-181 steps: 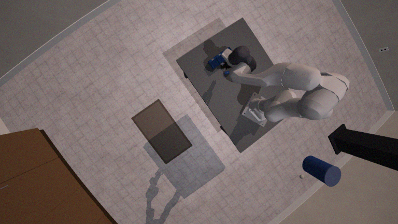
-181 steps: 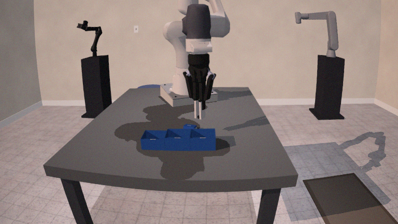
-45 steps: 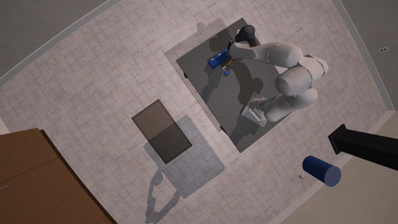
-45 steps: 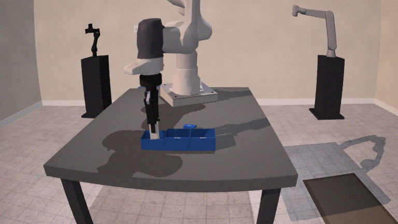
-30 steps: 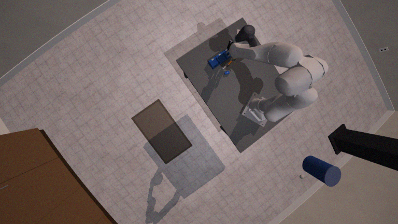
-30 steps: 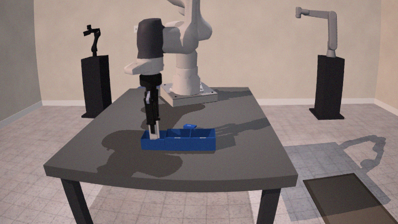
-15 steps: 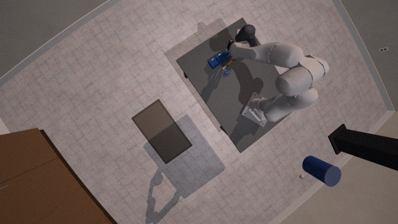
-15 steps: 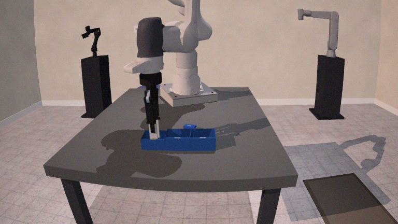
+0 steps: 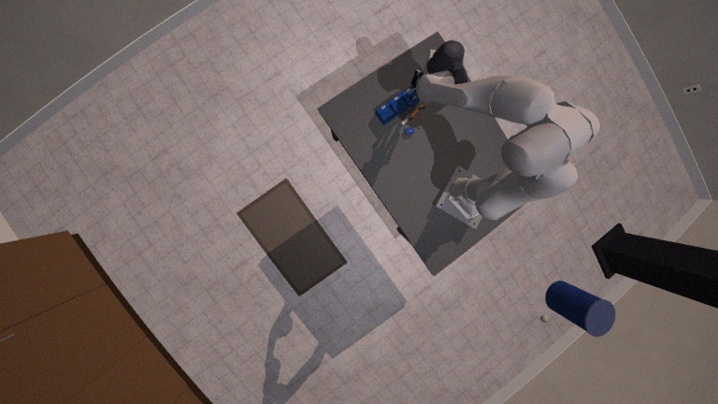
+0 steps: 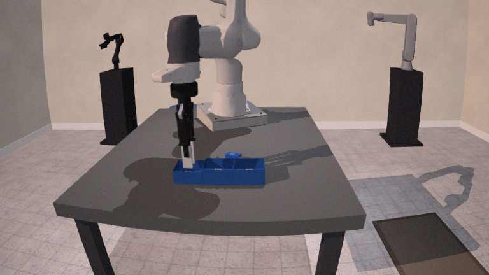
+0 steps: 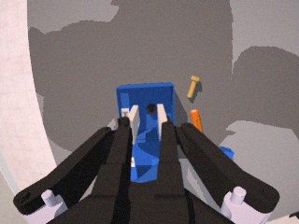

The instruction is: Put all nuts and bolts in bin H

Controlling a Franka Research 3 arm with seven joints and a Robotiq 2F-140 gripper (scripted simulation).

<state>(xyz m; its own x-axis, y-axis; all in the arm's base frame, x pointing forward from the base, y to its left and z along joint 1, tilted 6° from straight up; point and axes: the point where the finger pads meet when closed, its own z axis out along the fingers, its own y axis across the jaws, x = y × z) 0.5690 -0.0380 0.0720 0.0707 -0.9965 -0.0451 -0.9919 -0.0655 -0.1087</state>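
My gripper is now 7 cm past the yellow bolt, 7 cm above it and 4 cm to the left of it. Also, from my hand: orange stick-like thing: 9 cm behind, 6 cm below, 3 cm to the left; then dark round piece: 6 cm below; then blue bin: 9 cm to the left, 5 cm below.
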